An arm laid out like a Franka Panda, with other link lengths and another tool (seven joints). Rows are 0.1 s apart.
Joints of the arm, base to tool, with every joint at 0 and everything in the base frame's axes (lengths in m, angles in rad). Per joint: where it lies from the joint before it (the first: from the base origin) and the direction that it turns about. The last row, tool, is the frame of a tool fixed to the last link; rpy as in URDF.
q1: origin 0 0 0.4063 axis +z
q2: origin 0 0 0 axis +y
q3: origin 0 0 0.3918 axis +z
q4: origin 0.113 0 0 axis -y
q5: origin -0.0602 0 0.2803 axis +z
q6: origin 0 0 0 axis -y
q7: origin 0.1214 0 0 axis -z
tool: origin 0.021 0.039 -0.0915 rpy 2.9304 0 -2.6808
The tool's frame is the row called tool.
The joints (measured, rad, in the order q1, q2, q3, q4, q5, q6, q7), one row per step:
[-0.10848 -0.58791 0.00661 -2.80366 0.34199 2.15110 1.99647]
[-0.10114 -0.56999 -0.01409 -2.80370 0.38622 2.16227 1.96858]
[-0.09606 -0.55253 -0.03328 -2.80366 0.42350 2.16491 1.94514]
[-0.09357 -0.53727 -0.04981 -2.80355 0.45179 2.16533 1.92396]
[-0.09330 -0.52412 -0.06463 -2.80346 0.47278 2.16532 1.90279]
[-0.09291 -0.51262 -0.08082 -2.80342 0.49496 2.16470 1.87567]
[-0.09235 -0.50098 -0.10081 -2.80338 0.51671 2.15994 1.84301]
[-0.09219 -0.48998 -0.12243 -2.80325 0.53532 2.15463 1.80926]
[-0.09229 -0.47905 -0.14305 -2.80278 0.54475 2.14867 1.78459]
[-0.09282 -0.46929 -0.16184 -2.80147 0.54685 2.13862 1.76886]
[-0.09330 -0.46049 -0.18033 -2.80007 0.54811 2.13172 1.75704]
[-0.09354 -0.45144 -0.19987 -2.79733 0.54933 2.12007 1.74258]
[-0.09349 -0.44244 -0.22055 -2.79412 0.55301 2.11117 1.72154]
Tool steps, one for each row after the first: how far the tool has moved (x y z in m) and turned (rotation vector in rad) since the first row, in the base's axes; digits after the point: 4 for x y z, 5 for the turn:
[0.0032 -0.0047 -0.0049 0.04458 -0.00555 -0.01347]
[0.0053 -0.0091 -0.0107 0.08441 -0.00272 -0.02681]
[0.0069 -0.0132 -0.0159 0.11577 0.00081 -0.03712]
[0.0082 -0.0174 -0.0203 0.14022 0.00284 -0.04389]
[0.0092 -0.0217 -0.0245 0.16602 0.00080 -0.04708]
[0.0097 -0.0267 -0.0292 0.19479 -0.00088 -0.04714]
[0.0099 -0.0321 -0.0337 0.22190 -0.00410 -0.04621]
[0.0099 -0.0374 -0.0380 0.24189 -0.00296 -0.04713]
[0.0095 -0.0420 -0.0420 0.25759 0.00397 -0.04885]
[0.0089 -0.0468 -0.0454 0.27081 0.00887 -0.05436]
[0.0083 -0.0514 -0.0488 0.28676 0.01488 -0.05658]
[0.0081 -0.0565 -0.0518 0.30331 0.01447 -0.05625]

